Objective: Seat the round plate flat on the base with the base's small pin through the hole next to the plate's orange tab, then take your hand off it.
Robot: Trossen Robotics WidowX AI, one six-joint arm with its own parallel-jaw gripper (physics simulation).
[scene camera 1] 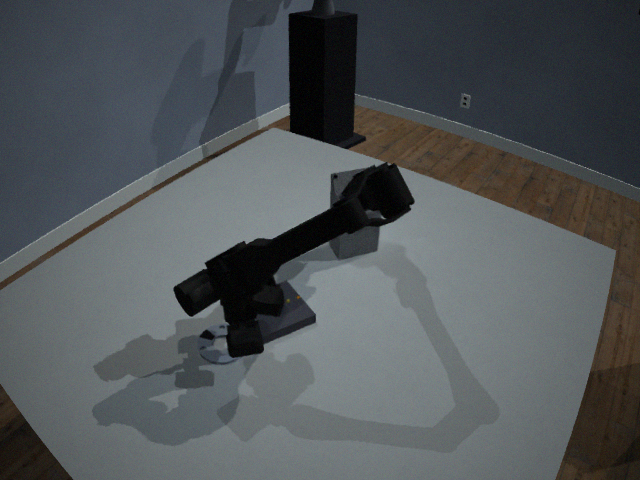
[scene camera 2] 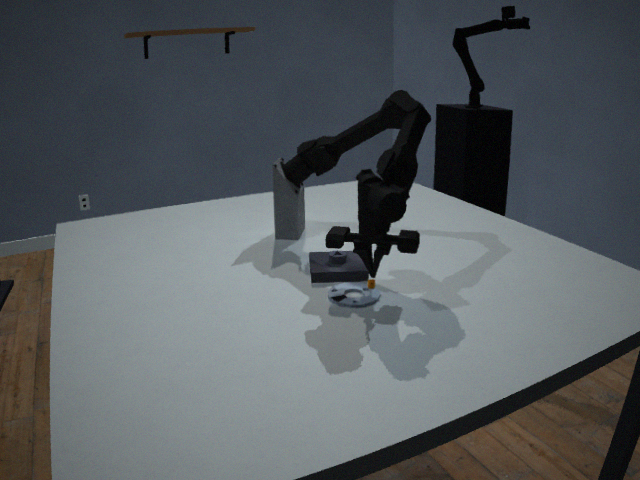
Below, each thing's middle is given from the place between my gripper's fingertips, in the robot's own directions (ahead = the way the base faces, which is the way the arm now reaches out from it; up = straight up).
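Labels:
There's the dark square base (scene camera 1: 296, 315), and it's 1 cm below my hand, 11 cm behind it and 4 cm to the right of it.

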